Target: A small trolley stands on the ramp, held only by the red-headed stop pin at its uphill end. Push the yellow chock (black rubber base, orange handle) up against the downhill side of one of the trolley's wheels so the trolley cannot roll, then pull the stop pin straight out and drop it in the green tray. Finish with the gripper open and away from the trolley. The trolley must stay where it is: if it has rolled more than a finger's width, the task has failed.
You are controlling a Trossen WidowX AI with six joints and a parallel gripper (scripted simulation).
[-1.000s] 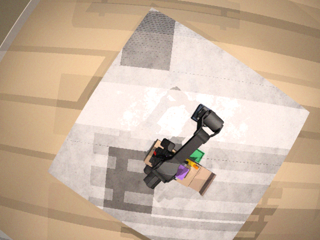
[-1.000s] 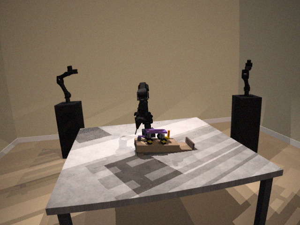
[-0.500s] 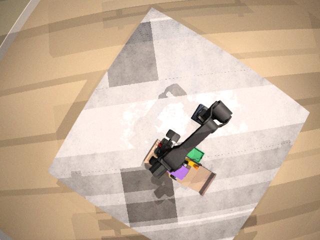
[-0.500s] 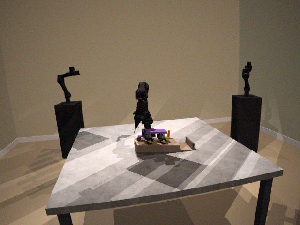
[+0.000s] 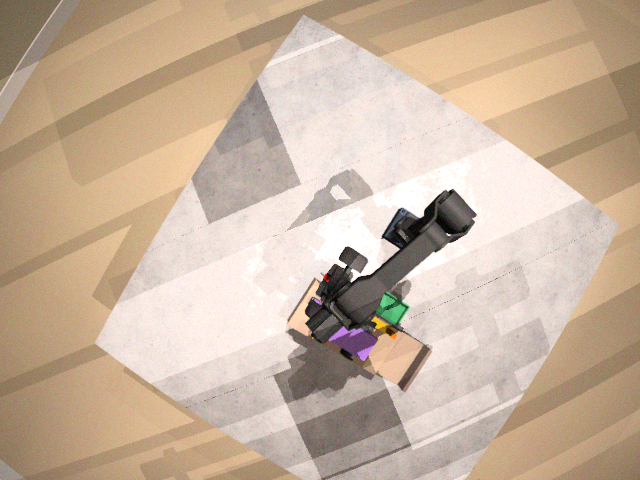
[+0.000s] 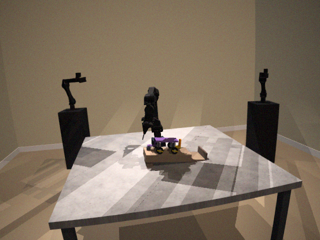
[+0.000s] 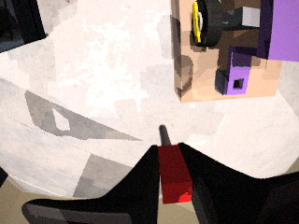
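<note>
The yellow chock is 22 cm to the left of my gripper tip and 9 cm below it. Round my gripper tip: red-headed stop pin: right at my gripper tip; tan ramp: 8 cm ahead, 15 cm to the left, 13 cm below; purple trolley: 8 cm ahead, 14 cm to the left, 7 cm below.
</note>
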